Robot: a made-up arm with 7 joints.
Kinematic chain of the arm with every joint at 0, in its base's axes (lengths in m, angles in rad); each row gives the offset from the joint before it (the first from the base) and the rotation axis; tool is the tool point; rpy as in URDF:
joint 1: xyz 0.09 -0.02 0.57 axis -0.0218 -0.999 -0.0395
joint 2: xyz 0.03 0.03 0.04 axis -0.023 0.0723 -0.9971
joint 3: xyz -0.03 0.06 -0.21 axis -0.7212 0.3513 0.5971
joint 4: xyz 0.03 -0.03 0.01 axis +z
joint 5: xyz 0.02 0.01 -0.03 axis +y
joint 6: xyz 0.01 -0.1 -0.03 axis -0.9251 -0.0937 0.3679
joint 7: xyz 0 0.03 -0.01 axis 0.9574 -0.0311 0.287
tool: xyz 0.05 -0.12 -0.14 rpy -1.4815 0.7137 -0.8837
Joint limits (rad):
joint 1: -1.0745..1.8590
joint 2: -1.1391..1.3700
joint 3: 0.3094..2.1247
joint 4: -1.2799..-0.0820
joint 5: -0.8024..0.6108
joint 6: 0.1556..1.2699
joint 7: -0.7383..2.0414
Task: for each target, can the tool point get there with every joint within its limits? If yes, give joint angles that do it. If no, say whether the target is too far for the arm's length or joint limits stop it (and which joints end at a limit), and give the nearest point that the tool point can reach.
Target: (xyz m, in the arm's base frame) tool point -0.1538 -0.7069 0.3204
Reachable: no: too far | nearest point -0.0892 -0.2790 0.3843 | short by 0.437 m
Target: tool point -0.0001 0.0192 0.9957
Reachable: no: joint limits stop it (at a limit: joint 1, joint 3, joint 5, joint 6) | nearest point 0.0703 0.0176 0.9100 | short by 0.111 m
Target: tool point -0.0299 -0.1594 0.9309
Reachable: no: joint limits stop it (at a limit: joint 1, joint 3, joint 5, joint 6) | nearest point 0.0528 -0.1143 0.8583 | short by 0.119 m
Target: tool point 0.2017 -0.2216 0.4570
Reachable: yes | joints -0.0363 0.5353 1.0571 -0.4081 -0.1256 0.7125 -0.0437
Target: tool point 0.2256 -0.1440 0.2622
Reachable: yes | joints -0.4330 -0.0845 0.5522 -0.2150 -0.4084 0.9436 0.5187
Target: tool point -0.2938 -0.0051 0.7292
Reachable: no: joint limits stop it (at a limit: joint 1, joint 2, joint 3, joint 6) | nearest point -0.2463 -0.0001 0.6768 | short by 0.071 m
